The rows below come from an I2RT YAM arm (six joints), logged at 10 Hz.
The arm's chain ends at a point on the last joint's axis. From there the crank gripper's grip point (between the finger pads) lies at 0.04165 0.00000 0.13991 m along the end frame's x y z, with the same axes.
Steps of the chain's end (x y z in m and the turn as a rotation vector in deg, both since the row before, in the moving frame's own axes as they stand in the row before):
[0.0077, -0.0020, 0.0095, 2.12, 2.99, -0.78]
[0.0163, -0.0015, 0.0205, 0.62, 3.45, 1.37]
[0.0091, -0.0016, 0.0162, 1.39, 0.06, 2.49]
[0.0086, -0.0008, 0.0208, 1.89, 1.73, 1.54]
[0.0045, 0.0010, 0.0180, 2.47, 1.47, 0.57]
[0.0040, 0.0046, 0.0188, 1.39, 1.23, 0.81]
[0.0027, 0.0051, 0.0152, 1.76, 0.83, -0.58]
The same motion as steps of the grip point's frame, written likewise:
[0.0149, -0.0077, 0.0070, 2.12, 2.99, -0.78]
[0.0246, -0.0019, 0.0177, 0.62, 3.45, 1.37]
[0.0093, -0.0032, 0.0161, 1.39, 0.06, 2.49]
[0.0129, -0.0042, 0.0194, 1.89, 1.73, 1.54]
[0.0081, -0.0046, 0.0168, 2.47, 1.47, 0.57]
[0.0070, 0.0018, 0.0178, 1.39, 1.23, 0.81]
[0.0047, 0.0004, 0.0145, 1.76, 0.83, -0.58]

